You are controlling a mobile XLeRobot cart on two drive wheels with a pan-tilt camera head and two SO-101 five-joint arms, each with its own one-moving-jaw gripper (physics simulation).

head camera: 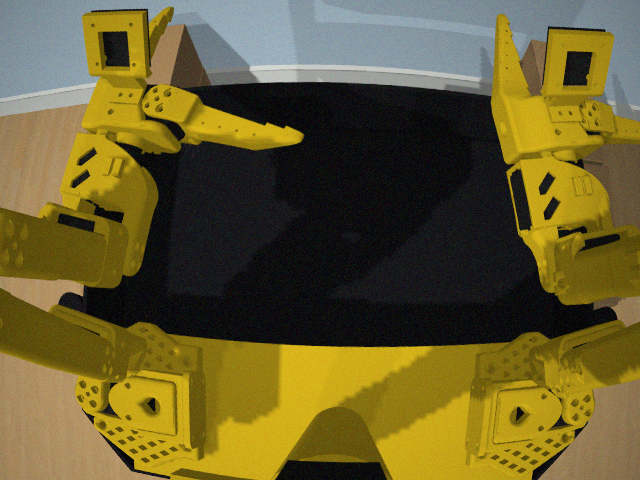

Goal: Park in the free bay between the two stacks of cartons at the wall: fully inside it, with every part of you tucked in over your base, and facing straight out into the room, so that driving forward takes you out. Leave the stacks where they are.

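Frame: origin at the left arm's base, x ahead, y left, z up, level; millimetres.
Seen in the pictures: left end effector, tool point: [505, 20]; right end effector, tool point: [171, 12]; left arm's base, origin of the base link: [543, 403]; right arm's base, origin of the base link: [128, 393].
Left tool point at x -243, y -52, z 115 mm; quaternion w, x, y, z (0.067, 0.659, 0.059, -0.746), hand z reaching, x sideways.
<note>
Offsets run from my left tool point to a thing's middle. "spot": to the spot under its first point. Level surfaces: height alone.
The carton stack at picture left [178, 59] shows in part behind my right gripper [235, 73], against the wall. The other carton stack {spot: 561 mm down, 341 mm back, 252 mm left} [531, 64] shows in part behind my left gripper [573, 74]. Both grippers are open and empty, their jaws spread wide. My black base top [330, 206] fills the middle, its front edge close to the wall between the stacks, so I face the wall. Both arms bend outward past the base sides, and their grippers are at its front corners. The bay floor and any contact with the cartons are hidden.
The blue wall [392, 46] with its white skirting {spot: 821 mm down, 421 mm back, 235 mm right} [289, 73] runs across the top, just beyond the base's front edge. Wooden floor {890 mm down} [31, 155] shows at both sides of the base. Shadows fall on the wall.
</note>
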